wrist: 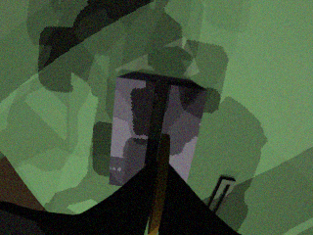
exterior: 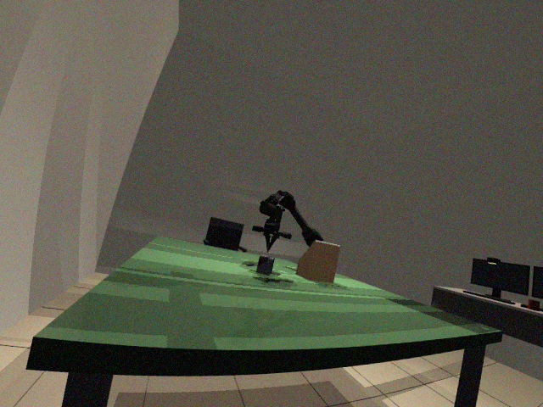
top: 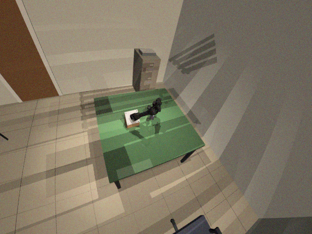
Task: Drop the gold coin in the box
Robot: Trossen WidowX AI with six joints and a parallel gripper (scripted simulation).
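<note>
Right now my gripper tip is 1 cm below the gold coin.
</note>
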